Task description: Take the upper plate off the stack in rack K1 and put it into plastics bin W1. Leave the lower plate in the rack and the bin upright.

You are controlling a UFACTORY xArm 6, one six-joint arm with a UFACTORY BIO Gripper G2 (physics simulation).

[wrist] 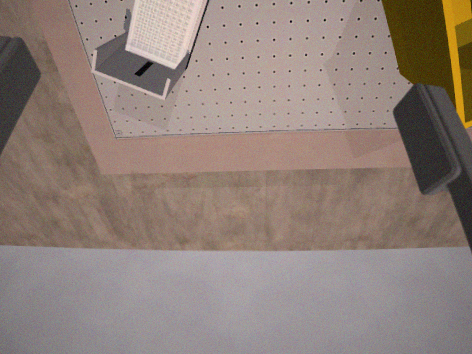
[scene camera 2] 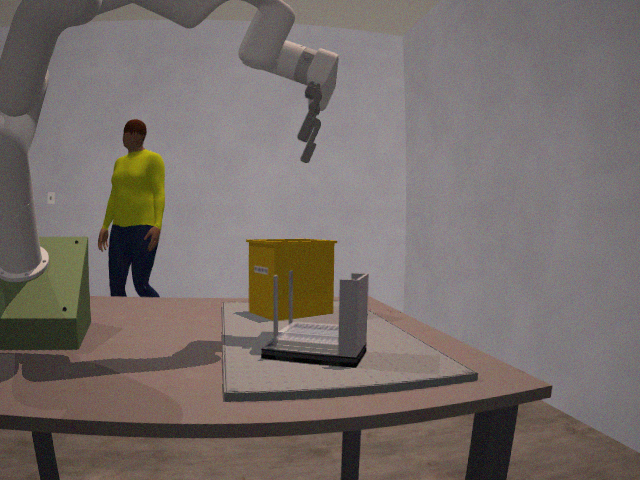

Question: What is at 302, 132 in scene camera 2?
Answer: My gripper.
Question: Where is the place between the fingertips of my gripper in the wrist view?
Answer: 229, 72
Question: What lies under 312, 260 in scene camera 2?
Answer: A yellow plastics bin W1.
